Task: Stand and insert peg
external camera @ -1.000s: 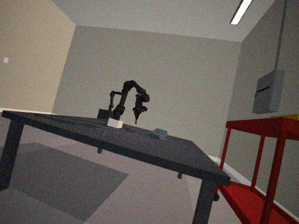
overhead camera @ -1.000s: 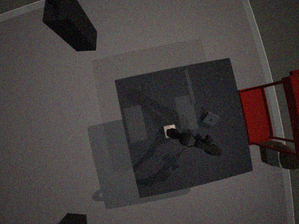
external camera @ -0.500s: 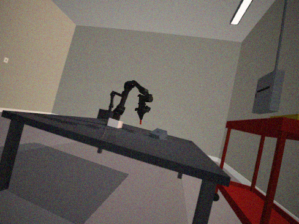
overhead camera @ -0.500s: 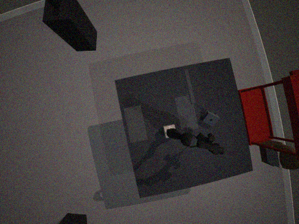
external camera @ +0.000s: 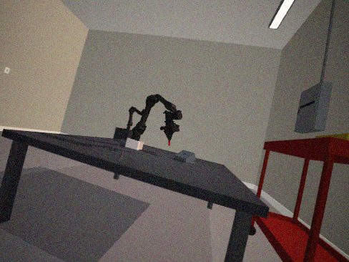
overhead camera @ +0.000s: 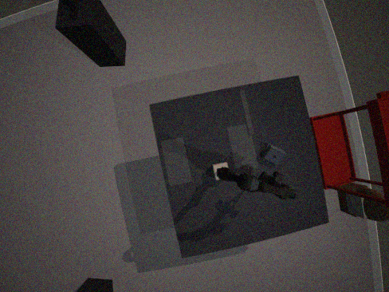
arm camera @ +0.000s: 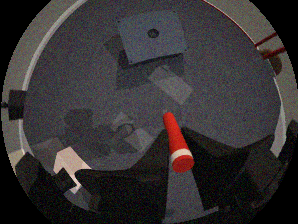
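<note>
Now: gripper tip 160 mm to the right of the sloped grey panel, 110 mm above it and 100 mm short of it. The rest, counted from my gripper tip: red peg: 20 mm above, 10 mm to the right.
</note>
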